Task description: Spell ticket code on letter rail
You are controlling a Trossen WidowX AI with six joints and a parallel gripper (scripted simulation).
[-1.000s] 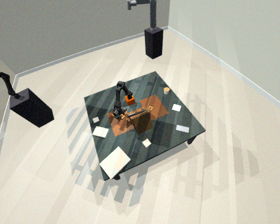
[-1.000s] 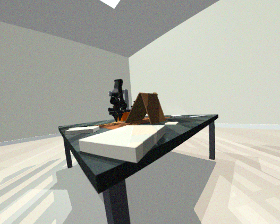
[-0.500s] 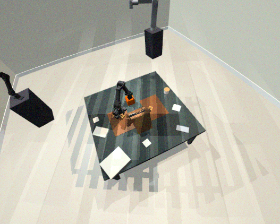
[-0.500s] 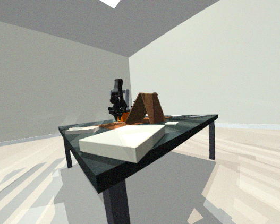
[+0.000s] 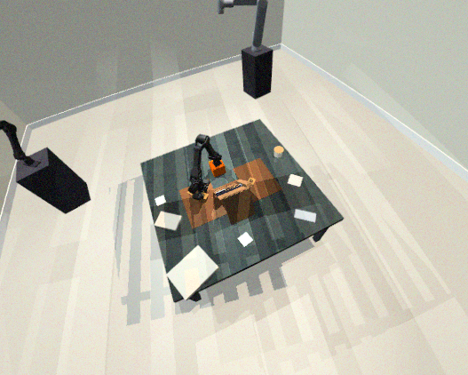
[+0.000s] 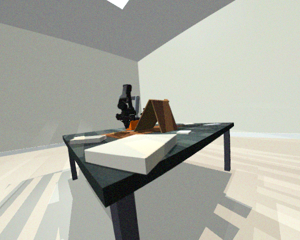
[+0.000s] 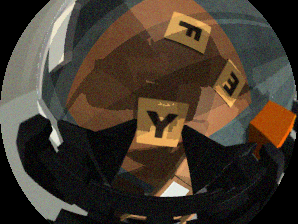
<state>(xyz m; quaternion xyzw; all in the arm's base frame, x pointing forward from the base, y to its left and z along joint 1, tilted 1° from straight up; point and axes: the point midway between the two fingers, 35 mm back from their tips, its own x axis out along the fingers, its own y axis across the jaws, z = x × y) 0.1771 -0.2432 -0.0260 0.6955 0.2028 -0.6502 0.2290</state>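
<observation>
Right now my gripper tip is 8 cm short of the white ticket, 12 cm to the right of it and 6 cm below it. Round my gripper tip: yellow letter tile 9 cm ahead, 40 cm to the left, 3 cm below; then flat white slab 1 cm ahead, 33 cm to the right, 3 cm below; then mat 2 cm ahead, 21 cm to the left, 4 cm below.
</observation>
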